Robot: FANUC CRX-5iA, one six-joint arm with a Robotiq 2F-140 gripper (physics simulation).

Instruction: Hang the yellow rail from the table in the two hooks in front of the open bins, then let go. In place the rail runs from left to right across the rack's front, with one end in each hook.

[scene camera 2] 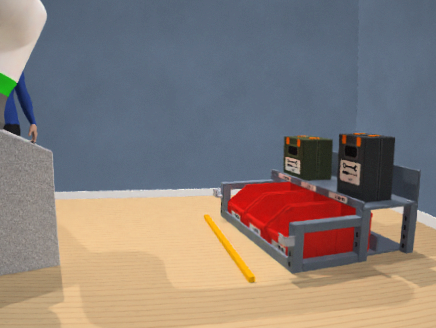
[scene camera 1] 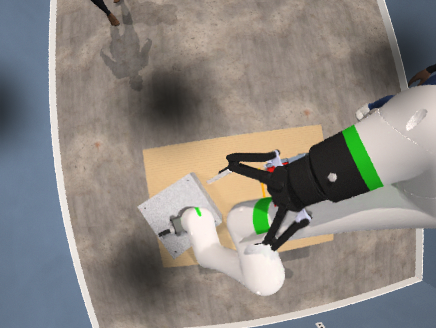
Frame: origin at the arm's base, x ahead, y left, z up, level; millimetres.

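Seen in the pictures: gripper, fingertip midpoint: point(scene camera 1: 226, 211).
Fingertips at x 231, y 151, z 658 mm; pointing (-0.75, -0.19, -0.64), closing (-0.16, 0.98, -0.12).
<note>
Pixels of each thing's top centre, then the offset from my fingertips to it. "spot": a spot on its surface instead. Level surfaces: height alone.
- yellow rail, top centre: point(scene camera 2: 224, 239) point(scene camera 1: 264, 195) dx +249, dy -201, dz -912 mm
- table, surface height: dz -922 mm
- far hook, surface spot: point(scene camera 2: 218, 192) spot: dx +304, dy -1, dz -863 mm
- green case, top centre: point(scene camera 2: 307, 136) dx +503, dy -80, dz -723 mm
- black case, top centre: point(scene camera 2: 366, 134) dx +497, dy -311, dz -698 mm
The yellow rail point(scene camera 1: 264, 190) point(scene camera 2: 229, 248) lies on the table point(scene camera 1: 172, 162) point(scene camera 2: 125, 220) in front of the rack point(scene camera 2: 327, 223), apart from it and roughly along its front. In scene camera 1 most of the rail is hidden by the gripper and arm. The near hook point(scene camera 2: 286, 241) and the far hook point(scene camera 2: 218, 192) are light grey brackets at the rack's front corners; both are empty. The red open bins point(scene camera 2: 310, 215) sit in the rack behind them. My gripper point(scene camera 1: 233, 214) is open and empty, seen high over the table in scene camera 1; it does not show in scene camera 2.
A green case point(scene camera 2: 315, 159) and a black case point(scene camera 2: 372, 167) stand on the rack's upper shelf. The grey pedestal point(scene camera 1: 175, 250) point(scene camera 2: 25, 210) carries the arm's base at the table's left. A person point(scene camera 2: 25, 102) stands behind the pedestal, partly hidden.
</note>
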